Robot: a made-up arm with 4 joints.
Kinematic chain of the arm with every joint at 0, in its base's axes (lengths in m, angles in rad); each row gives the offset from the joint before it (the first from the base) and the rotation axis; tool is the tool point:
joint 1: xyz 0 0 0.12 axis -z
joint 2: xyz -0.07 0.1 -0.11 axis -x
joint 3: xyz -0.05 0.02 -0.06 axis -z
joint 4: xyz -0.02 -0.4 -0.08 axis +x
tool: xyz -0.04 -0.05 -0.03
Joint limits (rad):
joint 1: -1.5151..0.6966
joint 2: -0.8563..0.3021
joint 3: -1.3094..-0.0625
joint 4: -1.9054..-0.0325
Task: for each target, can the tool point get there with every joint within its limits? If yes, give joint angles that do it. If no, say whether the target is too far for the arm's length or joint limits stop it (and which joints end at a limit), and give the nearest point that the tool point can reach.
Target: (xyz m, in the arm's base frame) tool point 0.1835 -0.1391 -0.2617
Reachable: yes | joints 0.1499 -0.4739 -0.9023 -0.4393
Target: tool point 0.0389 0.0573 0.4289
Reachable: no: joint limits stop it (at a limit: joint 1, joint 2, joint 4) | nearest point 0.2438 0.0945 0.0285 | short by 0.451 m
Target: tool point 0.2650 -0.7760 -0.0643
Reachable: no: too far | nearest point 0.1275 -0.3733 -0.0302 | short by 0.427 m
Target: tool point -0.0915 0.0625 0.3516
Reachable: no: joint limits stop it (at a limit: joint 1, joint 2, joint 4) | nearest point -0.2726 -0.1665 0.0486 | short by 0.421 m
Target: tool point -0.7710 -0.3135 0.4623
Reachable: no: too far | nearest point -0.3383 -0.1678 0.0340 | short by 0.626 m
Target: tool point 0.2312 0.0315 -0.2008
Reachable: yes | joints -0.9249 -0.3717 -0.8254 -1.2995
